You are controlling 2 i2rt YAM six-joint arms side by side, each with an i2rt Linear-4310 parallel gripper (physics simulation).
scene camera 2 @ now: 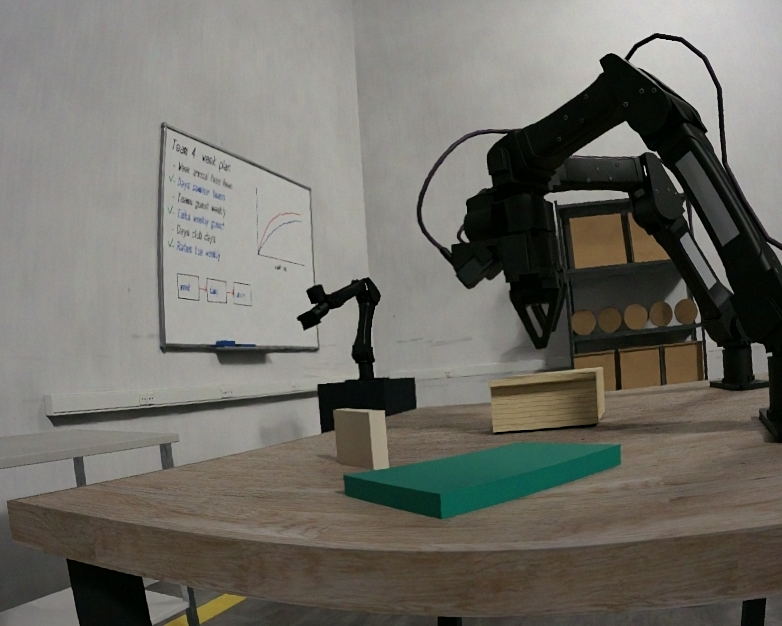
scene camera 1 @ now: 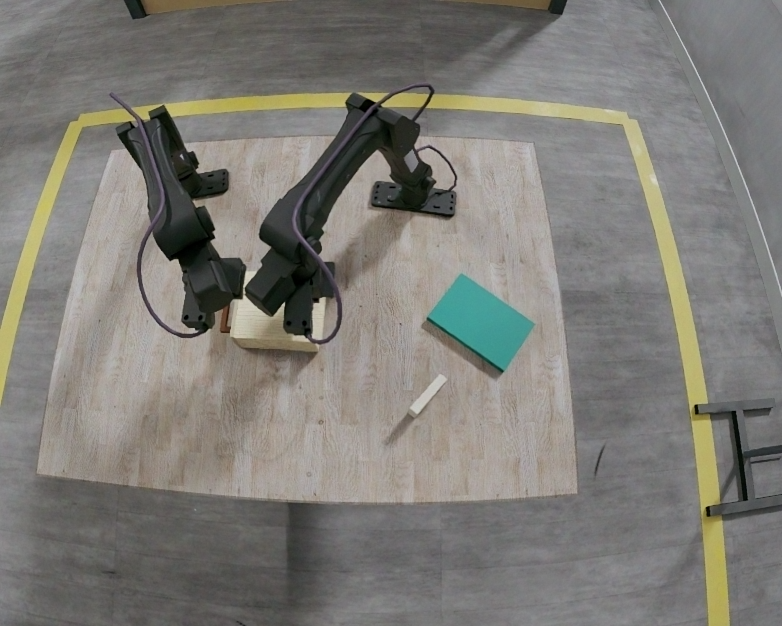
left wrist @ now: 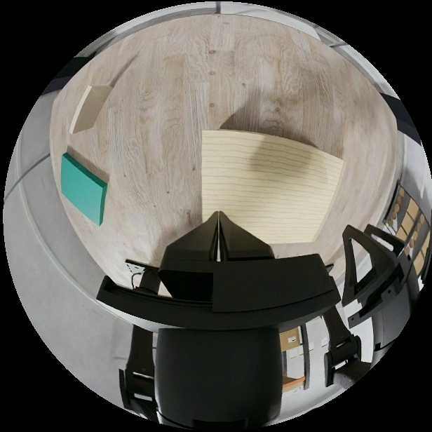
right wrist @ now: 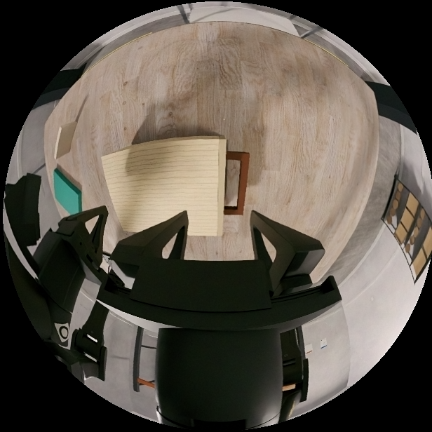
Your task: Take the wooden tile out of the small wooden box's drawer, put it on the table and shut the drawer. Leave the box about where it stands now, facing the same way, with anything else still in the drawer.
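Pixels of known places: left gripper, between the fingertips: [scene camera 2: 541, 349]; left arm's base, origin of its link: [scene camera 1: 414, 199]; right arm's base, origin of its link: [scene camera 2: 738, 386] [scene camera 1: 191, 187].
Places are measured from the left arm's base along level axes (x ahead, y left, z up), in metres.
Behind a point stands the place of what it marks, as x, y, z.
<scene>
The small pale wooden box [scene camera 1: 270, 331] @[0.397, -0.243, 0.073] [scene camera 2: 544, 409] @[0.331, -0.158, 0.029] [left wrist: 270, 185] [right wrist: 170, 182] stands left of the table's middle in scene camera 1. Its brown drawer handle [scene camera 1: 225, 319] @[0.377, -0.355, 0.043] [right wrist: 244, 182] sticks out at the left there. From above, the drawer front [right wrist: 221, 187] looks to be against the box body, with no drawer interior showing. The wooden tile does not show in any view. My left gripper [left wrist: 218, 216] [scene camera 2: 541, 344] @[0.332, -0.164, 0.110] is shut and empty, above the box. My right gripper [right wrist: 218, 215] is partly open and empty, above the box's handle end, its fingers apart from the handle.
A teal slab [scene camera 1: 481, 323] @[0.298, 0.178, 0.018] [scene camera 2: 482, 473] @[0.279, 0.226, 0.018] [left wrist: 83, 189] [right wrist: 67, 191] lies to the right of the box in scene camera 1. A cream upright block [scene camera 1: 427, 394] @[0.472, 0.079, 0.060] [scene camera 2: 360, 437] @[0.458, 0.100, 0.033] [left wrist: 91, 109] [right wrist: 65, 140] stands near it. Both forearms are close together over the box.
</scene>
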